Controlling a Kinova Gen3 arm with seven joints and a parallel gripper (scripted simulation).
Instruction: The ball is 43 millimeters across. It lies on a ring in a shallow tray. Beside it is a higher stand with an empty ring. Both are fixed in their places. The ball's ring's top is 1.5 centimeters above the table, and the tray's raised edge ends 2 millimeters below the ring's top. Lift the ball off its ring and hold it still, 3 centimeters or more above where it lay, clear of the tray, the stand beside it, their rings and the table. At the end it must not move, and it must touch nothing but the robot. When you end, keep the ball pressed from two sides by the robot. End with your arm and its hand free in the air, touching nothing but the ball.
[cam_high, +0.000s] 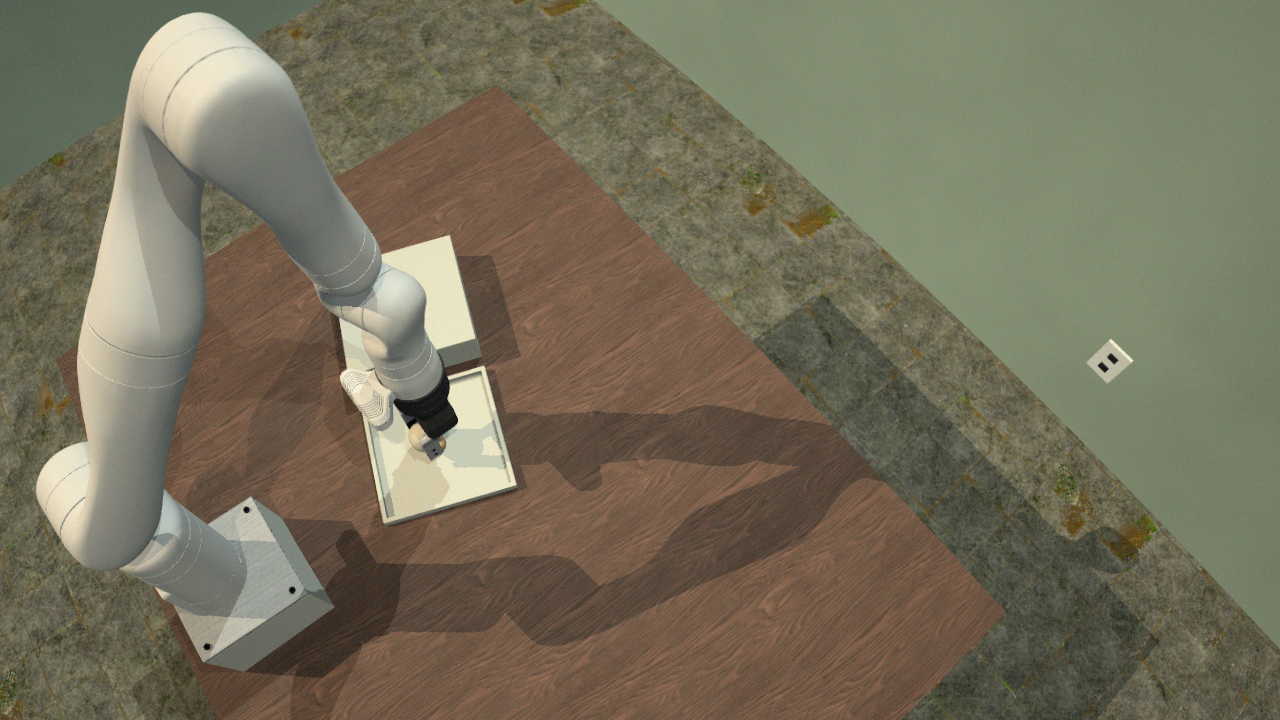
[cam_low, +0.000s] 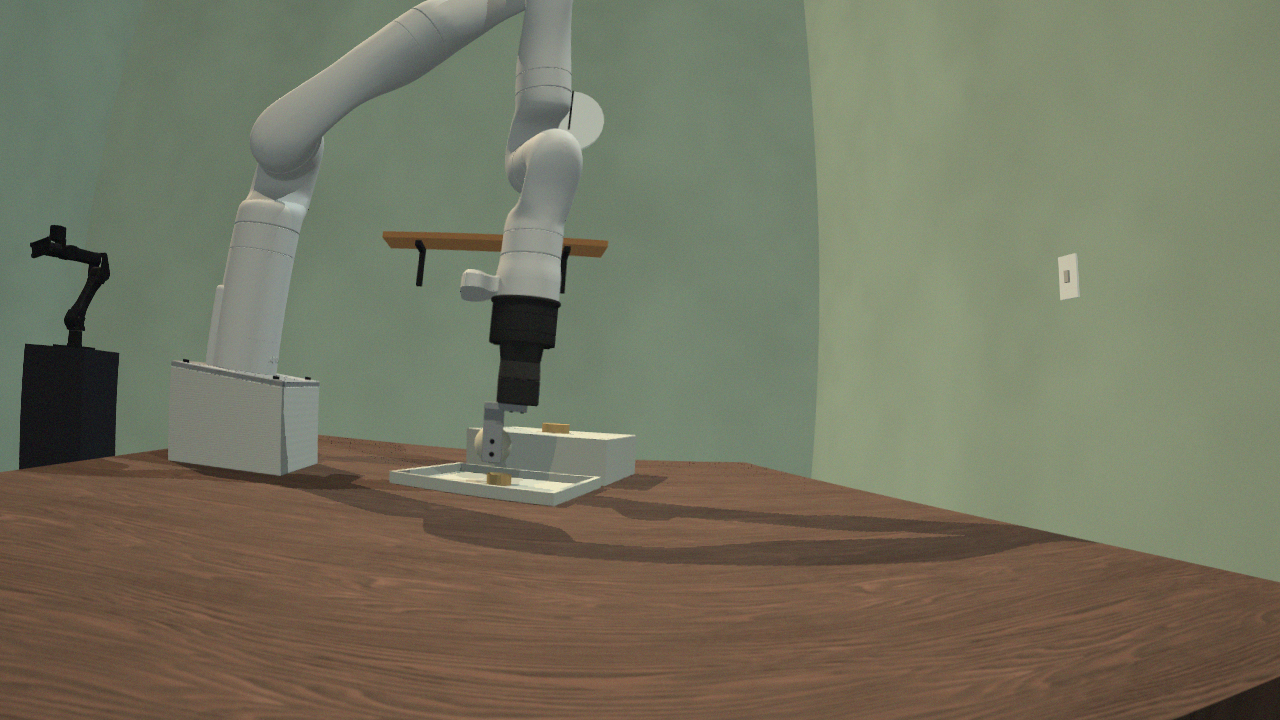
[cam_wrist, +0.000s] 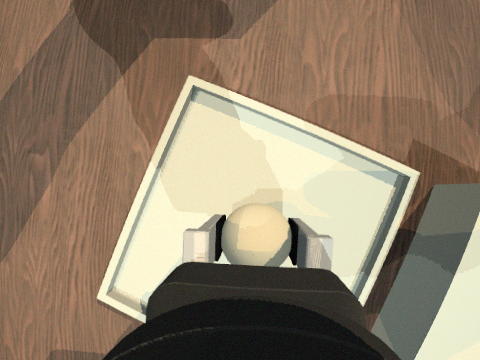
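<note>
The shallow cream tray is 4 cm below my hand and 1 cm ahead of it. Round my hand: stand (19 cm to the left, 10 cm ahead); cream ball (right at my hand).
</note>
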